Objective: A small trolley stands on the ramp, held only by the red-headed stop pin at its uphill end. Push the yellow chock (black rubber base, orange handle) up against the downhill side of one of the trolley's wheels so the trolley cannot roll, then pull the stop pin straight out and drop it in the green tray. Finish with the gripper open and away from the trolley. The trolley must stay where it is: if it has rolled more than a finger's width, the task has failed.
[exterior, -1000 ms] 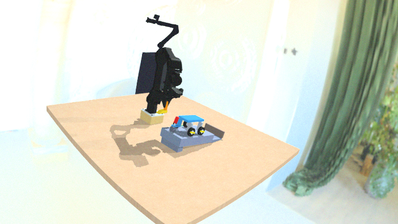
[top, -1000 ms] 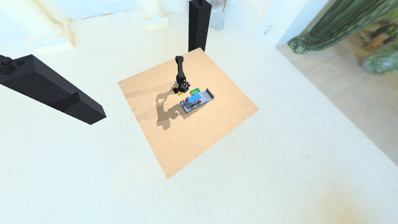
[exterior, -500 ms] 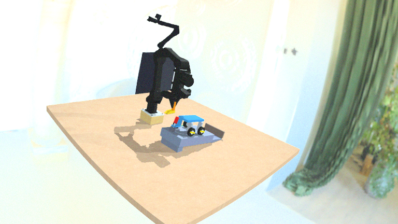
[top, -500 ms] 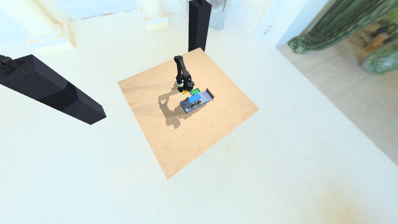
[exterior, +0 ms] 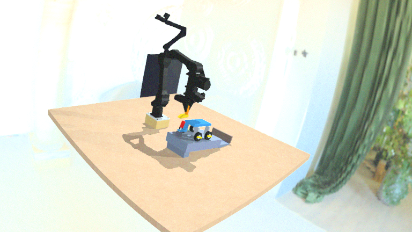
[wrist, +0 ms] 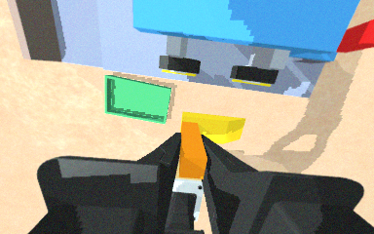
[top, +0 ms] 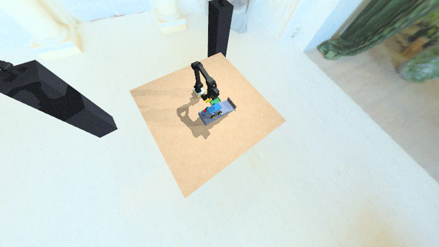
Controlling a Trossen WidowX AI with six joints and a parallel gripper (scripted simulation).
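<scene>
Now: gripper tip 90 mm short of the red-headed stop pin, 130 mm to the left of it and 40 mm above it. The rest, counted from my gripper tip: blue-topped trolley: 110 mm ahead, 30 mm to the right, 60 mm below; yellow chock: 20 mm to the right, 10 mm below; grey ramp: 110 mm ahead, 20 mm to the right, 120 mm below.
</scene>
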